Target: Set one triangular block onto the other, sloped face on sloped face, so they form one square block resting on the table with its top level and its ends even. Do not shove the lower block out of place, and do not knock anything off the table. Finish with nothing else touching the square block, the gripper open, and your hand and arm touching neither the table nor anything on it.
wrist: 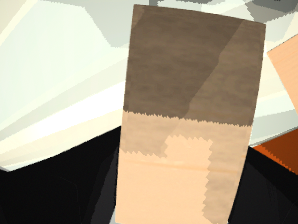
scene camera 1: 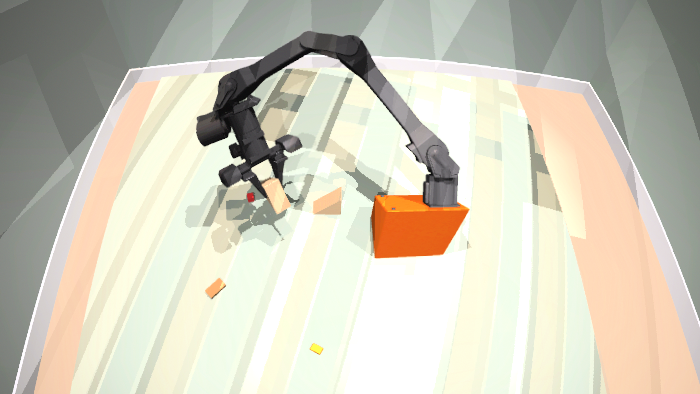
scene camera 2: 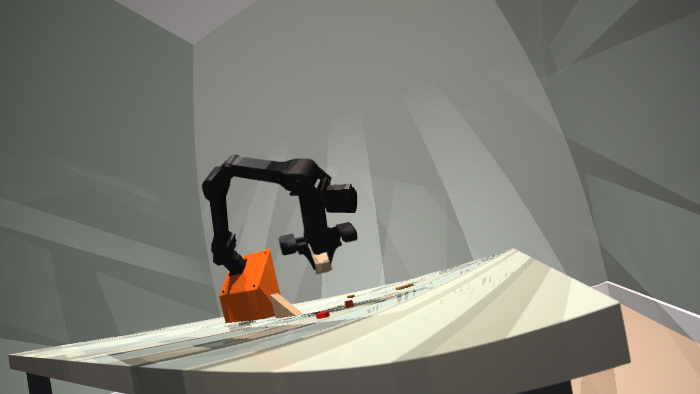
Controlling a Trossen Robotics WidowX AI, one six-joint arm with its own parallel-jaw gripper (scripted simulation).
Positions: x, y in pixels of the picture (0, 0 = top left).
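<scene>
My gripper is there in scene camera 1 [273, 193], and you get it in scene camera 2 and the wrist view as well. On my gripper, [wrist: 85, 177] and [scene camera 2: 329, 252] are the same spot.
</scene>
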